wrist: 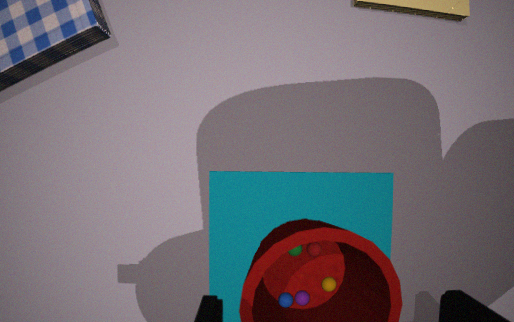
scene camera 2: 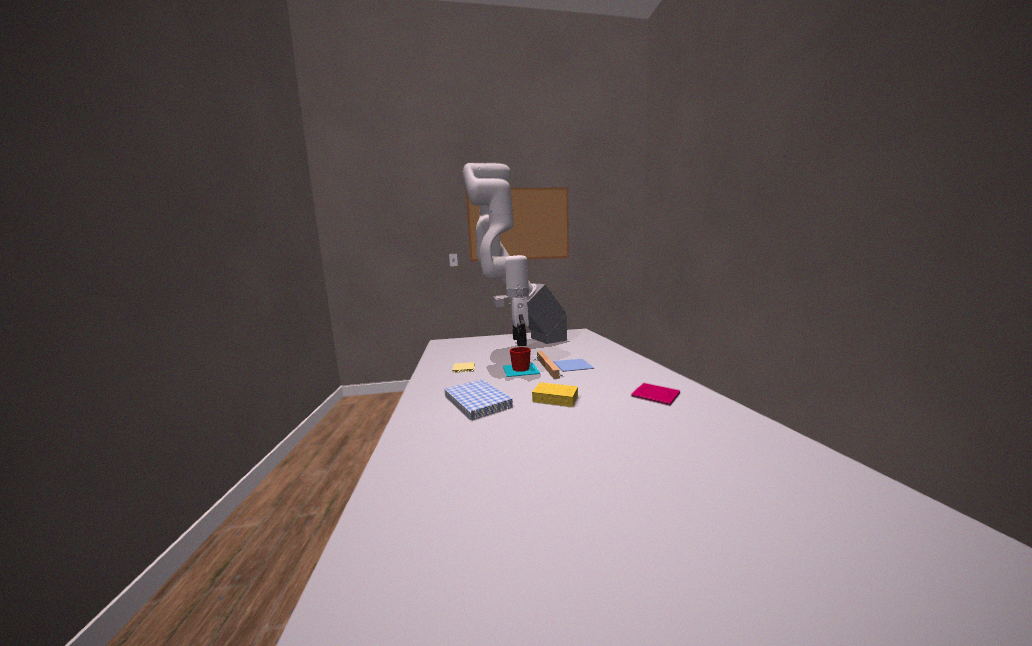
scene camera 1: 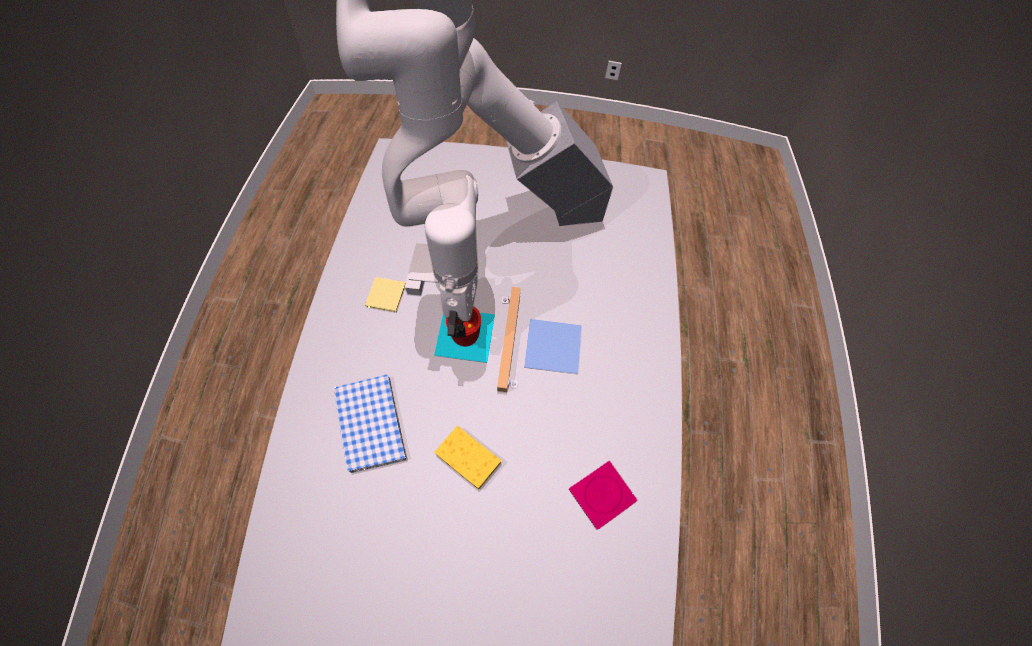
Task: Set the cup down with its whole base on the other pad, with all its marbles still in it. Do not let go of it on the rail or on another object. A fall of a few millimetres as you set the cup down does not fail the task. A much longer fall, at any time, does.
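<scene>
Looking through my wrist camera, I see a red cup [wrist: 366,277], and it sits 21 cm from the lens.
</scene>
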